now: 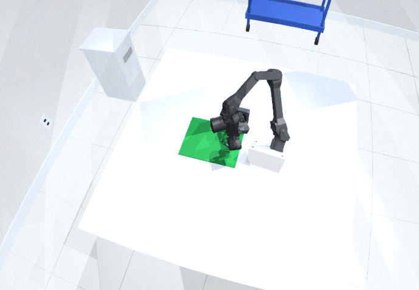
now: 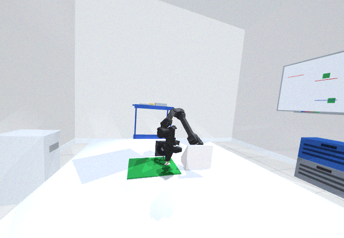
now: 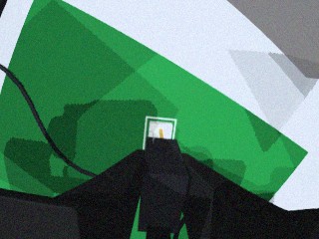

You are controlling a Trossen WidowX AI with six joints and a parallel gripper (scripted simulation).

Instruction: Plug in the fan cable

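Right now the black fan plug is 1 cm ahead of my gripper tip and 1 cm above it. The rest, counted from my gripper tip: black fan 2 cm ahead, 15 cm to the right, 2 cm above; white four-pin header 4 cm below; green board 10 cm ahead, 2 cm to the left, 6 cm below.
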